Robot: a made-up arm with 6 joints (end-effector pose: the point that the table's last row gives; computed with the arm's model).
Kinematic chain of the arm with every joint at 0, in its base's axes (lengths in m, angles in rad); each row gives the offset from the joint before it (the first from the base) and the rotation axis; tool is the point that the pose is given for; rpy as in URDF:
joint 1: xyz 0 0.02 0.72 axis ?
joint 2: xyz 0.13 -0.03 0 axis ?
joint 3: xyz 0.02 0 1.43 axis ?
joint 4: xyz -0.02 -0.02 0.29 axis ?
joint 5: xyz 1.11 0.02 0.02 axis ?
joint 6: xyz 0.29 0.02 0 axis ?
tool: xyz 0.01 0 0.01 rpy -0.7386 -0.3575 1.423
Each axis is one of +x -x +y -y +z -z.
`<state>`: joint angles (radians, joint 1 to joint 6).
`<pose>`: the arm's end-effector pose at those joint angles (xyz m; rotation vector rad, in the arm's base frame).
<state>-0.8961 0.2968 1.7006 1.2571 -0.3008 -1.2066</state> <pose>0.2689 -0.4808 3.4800 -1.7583 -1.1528 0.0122</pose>
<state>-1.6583 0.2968 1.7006 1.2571 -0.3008 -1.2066</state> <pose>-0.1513 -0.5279 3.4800 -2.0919 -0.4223 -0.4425</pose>
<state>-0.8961 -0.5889 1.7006 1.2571 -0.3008 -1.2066</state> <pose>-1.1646 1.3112 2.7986 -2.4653 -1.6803 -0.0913</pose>
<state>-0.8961 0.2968 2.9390 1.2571 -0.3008 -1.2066</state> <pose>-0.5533 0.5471 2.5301 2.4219 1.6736 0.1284</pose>
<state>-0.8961 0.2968 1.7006 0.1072 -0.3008 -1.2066</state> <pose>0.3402 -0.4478 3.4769 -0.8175 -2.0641 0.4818</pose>
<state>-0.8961 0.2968 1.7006 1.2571 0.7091 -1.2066</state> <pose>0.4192 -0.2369 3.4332 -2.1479 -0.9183 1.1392</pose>
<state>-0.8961 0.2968 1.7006 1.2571 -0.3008 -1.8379</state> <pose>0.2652 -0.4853 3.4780 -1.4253 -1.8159 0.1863</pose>
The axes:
joint 1: +z
joint 2: +y
joint 3: -y
joint 4: -x
joint 5: -y
joint 6: -x

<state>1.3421 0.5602 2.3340 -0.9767 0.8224 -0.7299</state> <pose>0.2739 0.1632 3.0913 -1.6591 1.5883 0.3848</pose>
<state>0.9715 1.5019 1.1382 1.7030 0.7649 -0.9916</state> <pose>1.4664 2.4777 0.5483 0.1019 0.6807 -2.9378</pose>
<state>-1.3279 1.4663 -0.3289 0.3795 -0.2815 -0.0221</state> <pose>0.3208 -1.4116 -0.5472 1.2220 0.4041 0.1523</pose>
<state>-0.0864 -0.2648 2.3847 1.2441 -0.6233 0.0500</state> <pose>-1.5117 -0.0260 2.5580 -1.6693 -1.3745 -0.8605</pose>
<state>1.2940 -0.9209 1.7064 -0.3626 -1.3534 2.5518</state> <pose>-0.6383 -1.8974 2.1223 -2.5536 -1.1711 0.1248</pose>
